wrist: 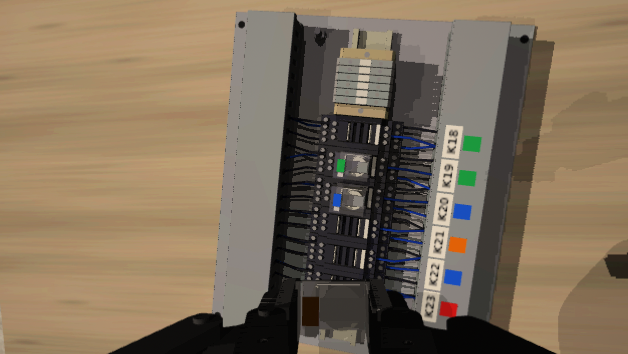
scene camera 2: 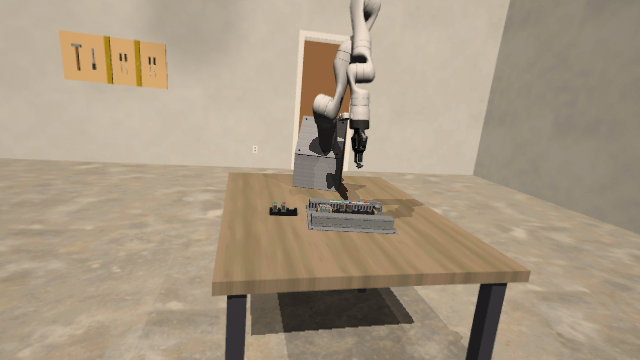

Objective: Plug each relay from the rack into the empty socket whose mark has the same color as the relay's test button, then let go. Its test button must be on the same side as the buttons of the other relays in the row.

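Places are measured from the arm's base along level axes (x right, y ahead, z up), in millimetres.
Where they show: gripper, fingertip midpoint: (wrist: pixel 332 301) (scene camera 2: pixel 358 162); arm's base, origin of the base link: (scene camera 2: pixel 328 143).
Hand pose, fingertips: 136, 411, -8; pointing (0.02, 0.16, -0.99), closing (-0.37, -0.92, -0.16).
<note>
Each offset is from my fingertips to the top centre of the thing, as dx, dy, dz. "*": to the spot under its first point. Level surfaces: height alone.
My gripper (scene camera 2: pixel 359 159) (wrist: pixel 332 301) is shut on a relay @(-2, +0, +26) (wrist: pixel 342 306) with a dark orange-brown test button at its left in the wrist view, and holds it well above the table. In the wrist view, a green-button relay @(+48, -10, -152) (wrist: pixel 354 166) sits at K19 and a blue-button relay @(+23, +3, -152) (wrist: pixel 351 200) at K20, both buttons left. Sockets K18 (green mark) @(* +71, -25, -197) (wrist: pixel 362 133), K21 (orange mark) @(* -4, +16, -197) (wrist: pixel 351 227) and K22 (blue mark) @(* -29, +28, -197) (wrist: pixel 348 257) are empty. The K23 socket is hidden behind the gripper; its mark @(-93, -38, -178) (wrist: pixel 448 309) is red. The black rack @(* +217, -98, -208) (scene camera 2: pixel 292 212) holds a green-button relay @(+271, -139, -173) (scene camera 2: pixel 275 206) and a red-button relay @(+241, -127, -173) (scene camera 2: pixel 284 206).
The panel (scene camera 2: pixel 352 222) (wrist: pixel 262 150) lies on the wooden table @(dz -222) (scene camera 2: pixel 300 255), beside the rack. Raised grey ducts run along both sides of the socket row. Terminal blocks @(+106, -41, -175) (wrist: pixel 363 82) stand at the K18 end. Wires run from the sockets to the ducts.
</note>
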